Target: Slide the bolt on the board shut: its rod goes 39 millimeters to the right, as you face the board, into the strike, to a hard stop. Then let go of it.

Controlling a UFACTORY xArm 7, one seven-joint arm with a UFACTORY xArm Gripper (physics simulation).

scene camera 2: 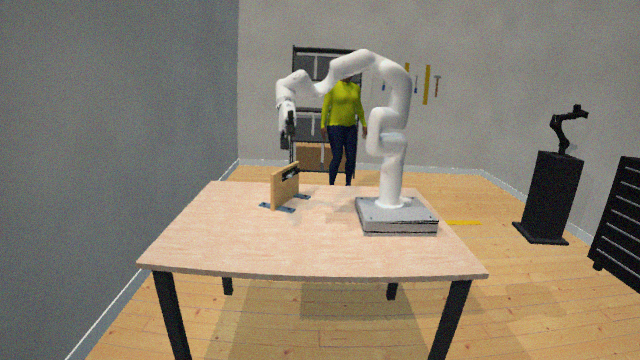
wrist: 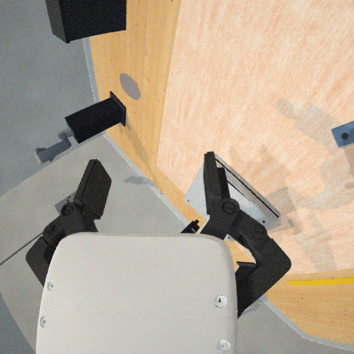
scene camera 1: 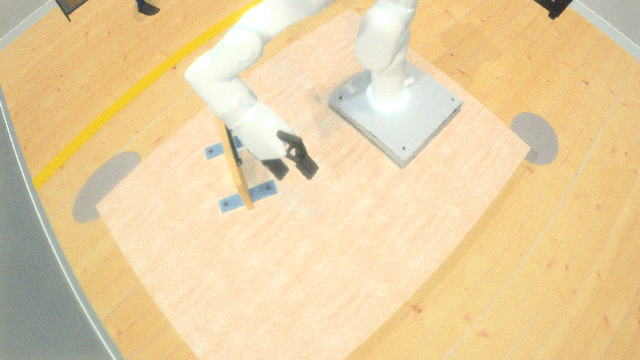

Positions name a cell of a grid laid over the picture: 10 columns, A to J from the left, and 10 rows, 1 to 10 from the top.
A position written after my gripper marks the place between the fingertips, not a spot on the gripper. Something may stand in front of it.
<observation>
In view: my gripper (scene camera 1: E5) and an upright wooden board (scene camera 1: D6).
The upright wooden board is seen too in scene camera 2 (scene camera 2: E6).
</observation>
